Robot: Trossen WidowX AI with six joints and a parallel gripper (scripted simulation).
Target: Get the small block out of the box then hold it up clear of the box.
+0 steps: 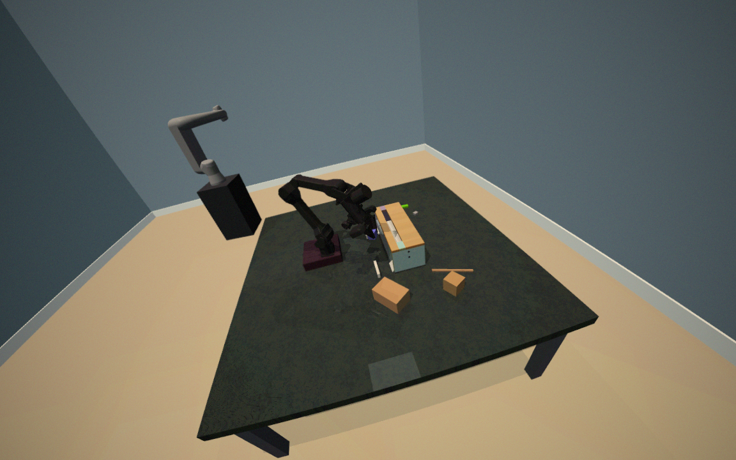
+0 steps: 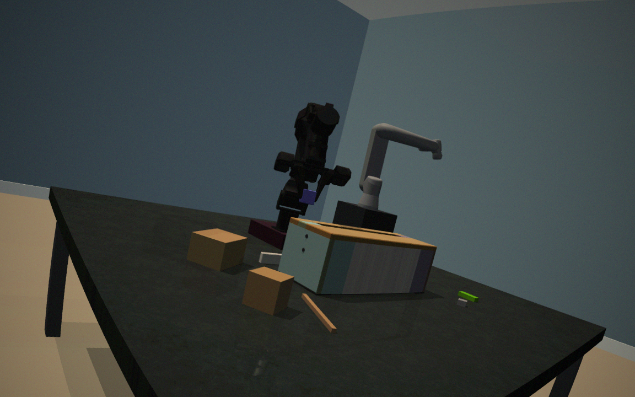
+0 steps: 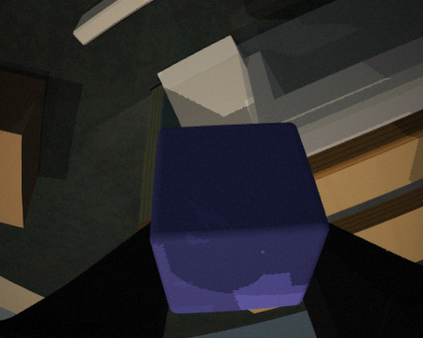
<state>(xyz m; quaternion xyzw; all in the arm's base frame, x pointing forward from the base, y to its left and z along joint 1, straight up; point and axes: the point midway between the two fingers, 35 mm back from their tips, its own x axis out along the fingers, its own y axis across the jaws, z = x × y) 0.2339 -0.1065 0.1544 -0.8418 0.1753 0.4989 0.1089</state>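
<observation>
The small block is 1 cm behind my gripper tip, 1 cm to the left of it and 1 cm above it. From my gripper tip the other things lie so: thin wooden stick: 29 cm ahead, 12 cm to the right, 17 cm below; box: 7 cm ahead, 12 cm to the left, 11 cm below; small grey cube: 26 cm ahead, 37 cm to the left, 16 cm below.
</observation>
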